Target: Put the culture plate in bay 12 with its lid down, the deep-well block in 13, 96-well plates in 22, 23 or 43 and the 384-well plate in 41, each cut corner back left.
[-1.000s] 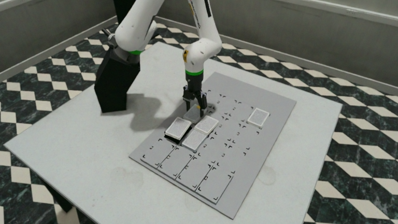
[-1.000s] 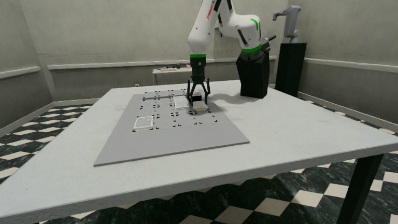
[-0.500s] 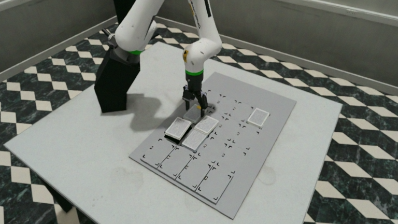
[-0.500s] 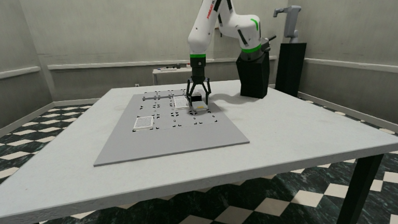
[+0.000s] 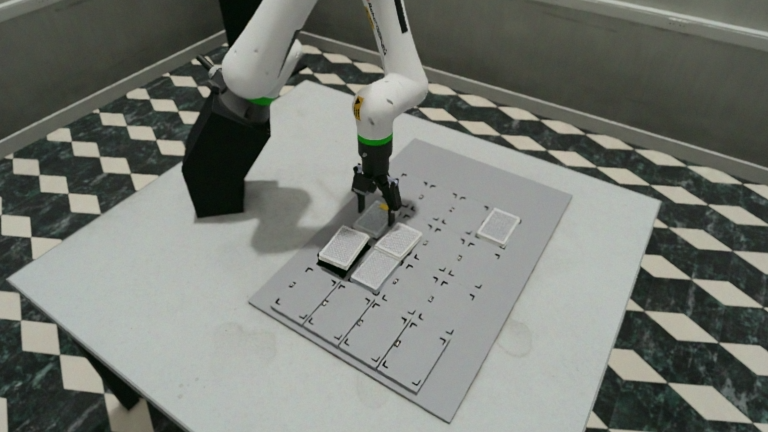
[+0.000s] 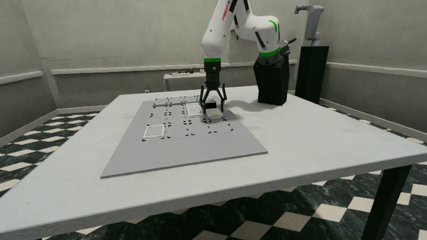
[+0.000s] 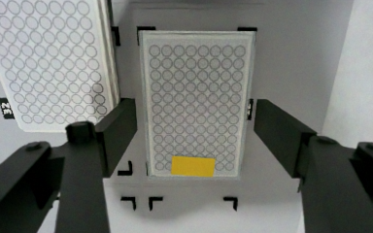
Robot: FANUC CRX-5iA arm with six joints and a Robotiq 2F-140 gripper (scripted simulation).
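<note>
My gripper is now 2 cm above the lid. The rest, counted from my hand: 384-well plate 31 cm ahead, 18 cm to the left, 3 cm below; then black deep-well block 1 cm ahead, 16 cm to the right, 2 cm below.
</note>
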